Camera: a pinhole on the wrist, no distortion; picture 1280 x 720 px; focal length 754.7 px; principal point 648.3 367.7 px. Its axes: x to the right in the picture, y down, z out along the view. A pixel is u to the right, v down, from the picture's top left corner.
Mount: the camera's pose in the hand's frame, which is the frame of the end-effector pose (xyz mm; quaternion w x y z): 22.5 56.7 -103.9 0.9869 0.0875 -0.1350 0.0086
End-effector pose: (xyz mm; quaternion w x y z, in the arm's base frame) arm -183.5 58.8 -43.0 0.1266 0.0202 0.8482 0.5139
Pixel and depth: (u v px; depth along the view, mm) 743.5 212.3 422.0
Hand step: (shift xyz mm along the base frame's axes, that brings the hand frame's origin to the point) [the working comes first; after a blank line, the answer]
In the camera's frame: 53.2 -86.9 422.0

112.9 202.1 -213.7
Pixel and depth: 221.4 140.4 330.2
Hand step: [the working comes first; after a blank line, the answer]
In the camera's frame: -186.8 -99.4 330.2

275.8 37.6 -101.5
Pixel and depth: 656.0 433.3 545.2
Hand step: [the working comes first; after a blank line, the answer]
In the camera's frame: 5.6 47.4 545.2

213.4 350.5 -155.9
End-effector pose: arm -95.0 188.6 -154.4 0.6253 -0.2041 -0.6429 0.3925
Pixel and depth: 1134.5 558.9 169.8
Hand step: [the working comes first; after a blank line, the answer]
In the camera's frame: 109.4 43.0 169.8

-117.0 79.5 8.6
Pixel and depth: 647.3 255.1 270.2
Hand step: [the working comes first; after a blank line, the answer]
In the camera's frame: -0.4 -40.3 270.2

-126.8 -90.7 5.3
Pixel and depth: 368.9 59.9 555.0
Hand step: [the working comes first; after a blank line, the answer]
In the camera's frame: -205.5 -226.4 555.0

-214.9 -477.4 26.9
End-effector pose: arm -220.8 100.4 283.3 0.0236 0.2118 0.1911 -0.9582
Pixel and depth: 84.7 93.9 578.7
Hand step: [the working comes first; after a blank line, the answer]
In the camera's frame: -432.2 -209.9 578.7

342.0 100.4 557.5
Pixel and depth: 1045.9 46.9 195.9
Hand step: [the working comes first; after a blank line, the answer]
In the camera's frame: 103.2 -83.3 195.9

-112.2 22.6 70.8
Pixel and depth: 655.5 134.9 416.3
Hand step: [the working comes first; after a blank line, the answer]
In the camera's frame: 4.0 -128.4 416.3

-53.5 27.7 309.6
